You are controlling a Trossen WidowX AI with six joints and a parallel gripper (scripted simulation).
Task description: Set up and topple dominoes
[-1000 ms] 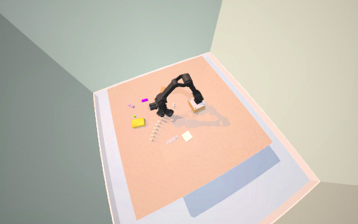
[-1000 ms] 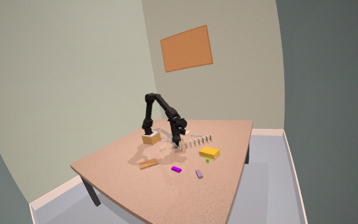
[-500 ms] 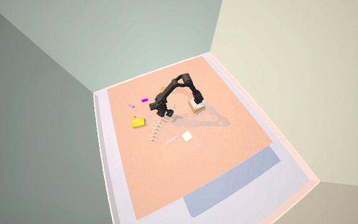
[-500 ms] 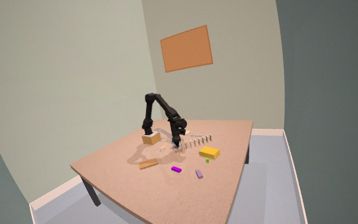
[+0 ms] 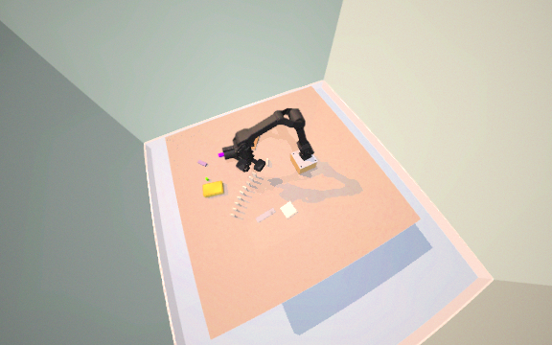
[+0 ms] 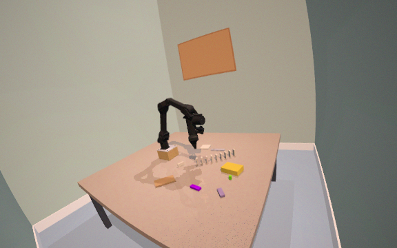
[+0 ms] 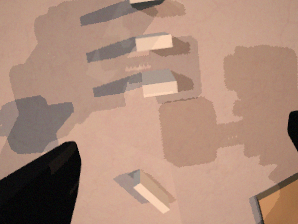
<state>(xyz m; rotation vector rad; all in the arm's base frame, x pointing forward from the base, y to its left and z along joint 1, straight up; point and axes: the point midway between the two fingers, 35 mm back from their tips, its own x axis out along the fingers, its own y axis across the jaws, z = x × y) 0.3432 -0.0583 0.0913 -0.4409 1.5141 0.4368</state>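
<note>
Right now the magenta block is 26 cm to the right of my gripper tip, 14 cm below it and 12 cm ahead of it. Also, from my gripper tip: pale strip (26 cm to the left, 14 cm below, 4 cm ahead); then yellow block (26 cm ahead, 13 cm below, 4 cm to the right); then orange flat piece (26 cm to the right, 14 cm below, 11 cm behind).
</note>
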